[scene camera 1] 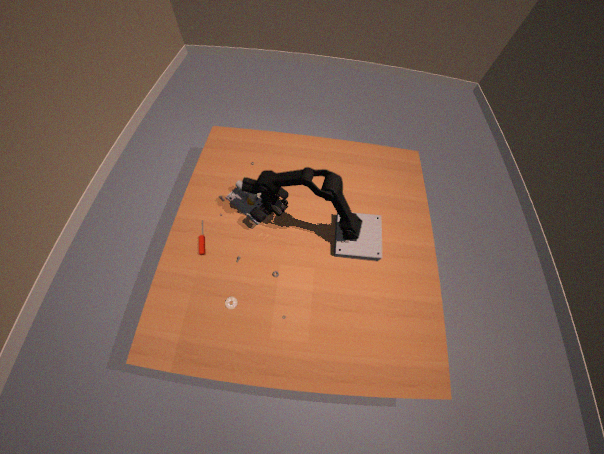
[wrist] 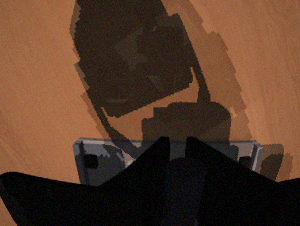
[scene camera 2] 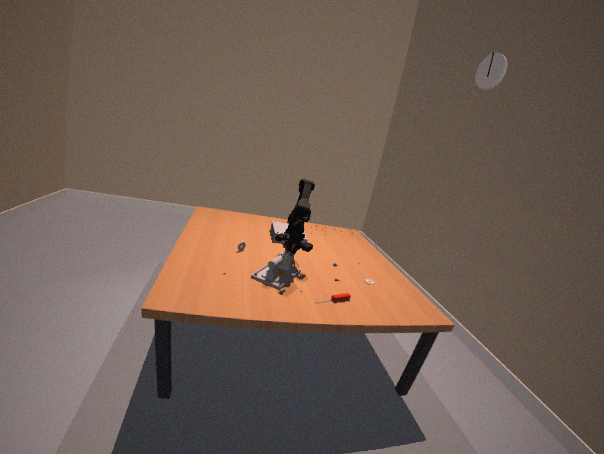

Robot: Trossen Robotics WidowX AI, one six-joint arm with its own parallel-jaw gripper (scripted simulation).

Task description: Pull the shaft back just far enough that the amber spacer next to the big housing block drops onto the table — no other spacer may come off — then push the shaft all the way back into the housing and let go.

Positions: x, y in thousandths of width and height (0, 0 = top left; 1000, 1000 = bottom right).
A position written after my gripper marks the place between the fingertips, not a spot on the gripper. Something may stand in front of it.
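Note:
I can see my gripper (wrist: 592, 644), and a grey housing assembly (scene camera 2: 445, 605) is visible to me as well.

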